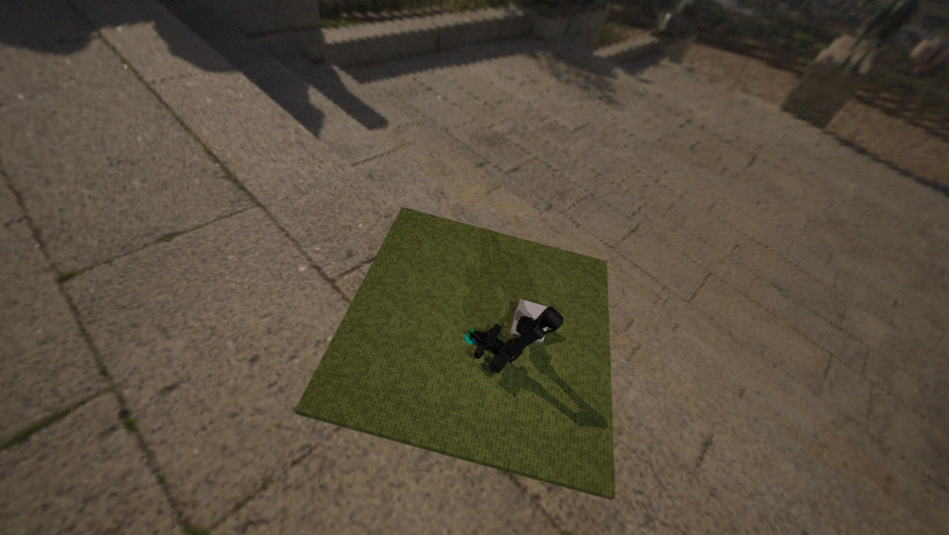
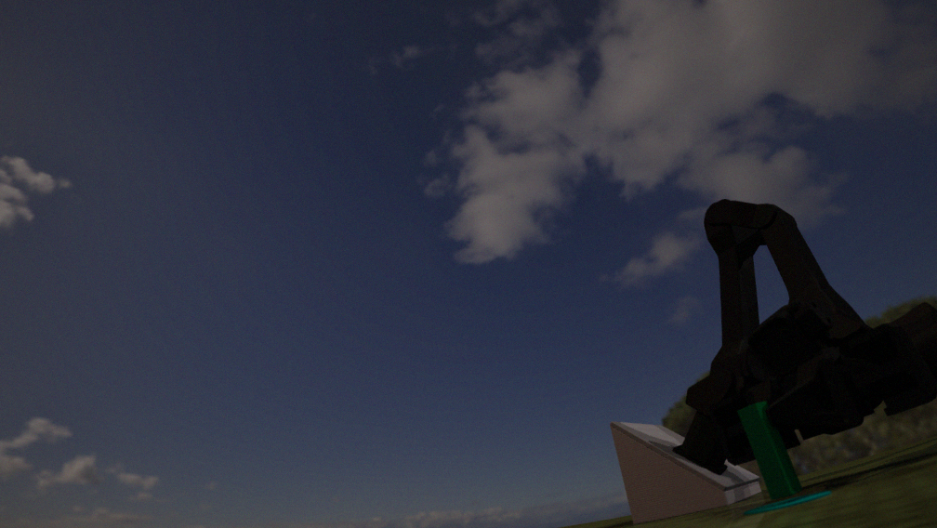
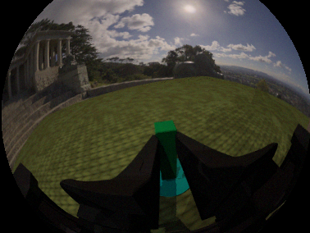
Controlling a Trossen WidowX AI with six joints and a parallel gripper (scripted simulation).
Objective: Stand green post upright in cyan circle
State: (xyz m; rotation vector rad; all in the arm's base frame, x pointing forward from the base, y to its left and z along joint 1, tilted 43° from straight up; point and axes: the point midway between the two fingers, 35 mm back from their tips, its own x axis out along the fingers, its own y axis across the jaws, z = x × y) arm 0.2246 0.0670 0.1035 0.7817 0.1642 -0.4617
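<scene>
Now: the green post 20 mm below my gripper tip. Also, from my gripper tip: cyan circle 60 mm below.
</scene>
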